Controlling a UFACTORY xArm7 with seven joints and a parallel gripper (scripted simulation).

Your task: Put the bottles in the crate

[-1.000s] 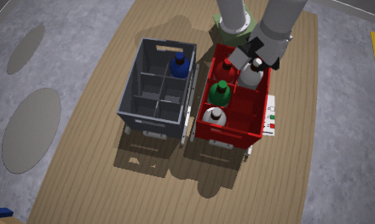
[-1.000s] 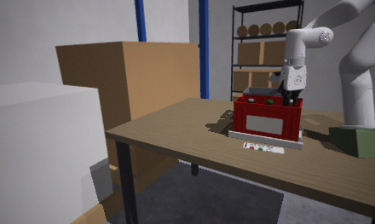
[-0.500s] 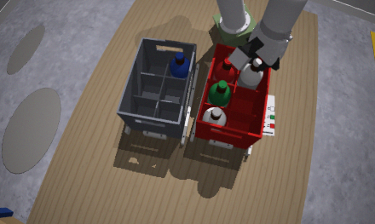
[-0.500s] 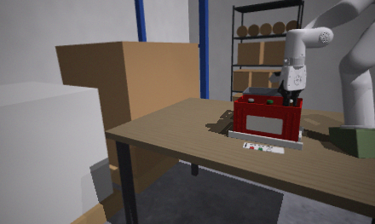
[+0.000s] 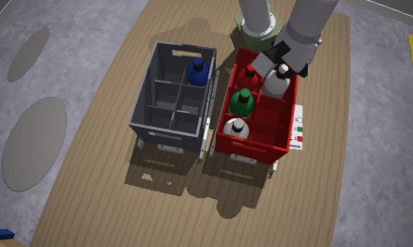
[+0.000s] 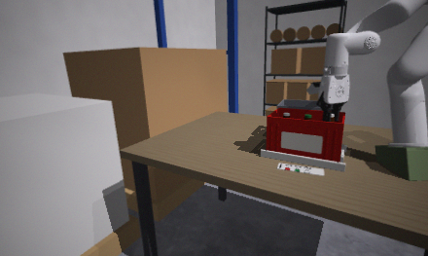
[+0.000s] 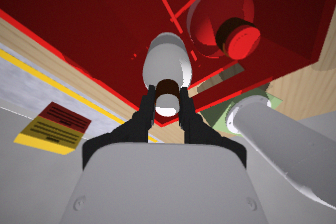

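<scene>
My gripper is now 1 cm past the red-label bottle, 9 cm to the left of it and 10 cm above it. Also, from my hand: green bottle 7 cm ahead, 11 cm to the right, 10 cm below; then pick list 10 cm ahead, 9 cm to the left, 19 cm below; then red crate 8 cm ahead, 6 cm to the right, 10 cm below.
</scene>
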